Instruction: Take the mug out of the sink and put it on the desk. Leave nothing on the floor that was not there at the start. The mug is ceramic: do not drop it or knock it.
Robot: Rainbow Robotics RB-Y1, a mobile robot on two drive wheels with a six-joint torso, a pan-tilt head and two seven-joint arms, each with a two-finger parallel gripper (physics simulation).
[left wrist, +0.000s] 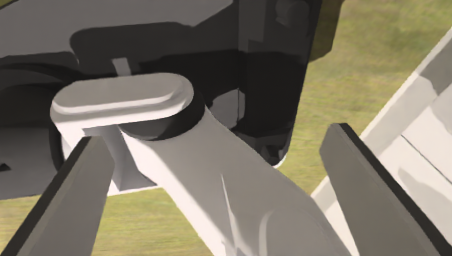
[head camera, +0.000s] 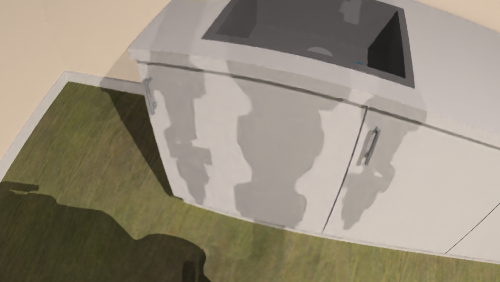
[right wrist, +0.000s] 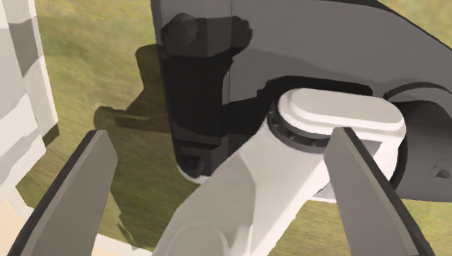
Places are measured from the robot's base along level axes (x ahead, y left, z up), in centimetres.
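Pixels of known places: left gripper, fingertip midpoint: (left wrist: 218,143); right gripper, fingertip midpoint: (right wrist: 220,143).
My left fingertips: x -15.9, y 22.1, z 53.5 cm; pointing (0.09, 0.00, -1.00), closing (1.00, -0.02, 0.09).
Behind a point stands the place of what it marks.
The dark grey sink (head camera: 408,65) is set into the counter at the top of the head view. A small blue patch (head camera: 359,63) {x 67.4, y -29.2, z 79.8 cm} shows low inside it, just behind the front rim; most of that thing is hidden, and whether it is the mug cannot be told. A pale, partly hidden rounded shape (head camera: 320,51) is to its left. No desk can be made out. My left gripper (left wrist: 218,143) {x -15.9, y 22.1, z 53.5 cm} is open and empty, with its fingers wide apart, beside my base. My right gripper (right wrist: 220,143) {x -12.4, y -23.6, z 53.9 cm} is also open and empty, beside the base. Neither gripper shows in the head view.
The pale countertop (head camera: 460,75) {x 54.4, y -57.4, z 91.1 cm} surrounds the sink, above white cabinet doors (head camera: 215,115) {x 55.6, y 10.5, z 69.0 cm} with metal handles (head camera: 371,146). Part of the cabinet is close by at the right of the left wrist view (left wrist: 425,135) {x 46.7, y -21.0, z 20.8 cm}. A wall (head camera: 30,55) {x 132.3, y 136.4, z 42.1 cm} stands to the left, with green-brown floor (head camera: 90,130) {x 107.6, y 92.7, z 0.2 cm} before it.
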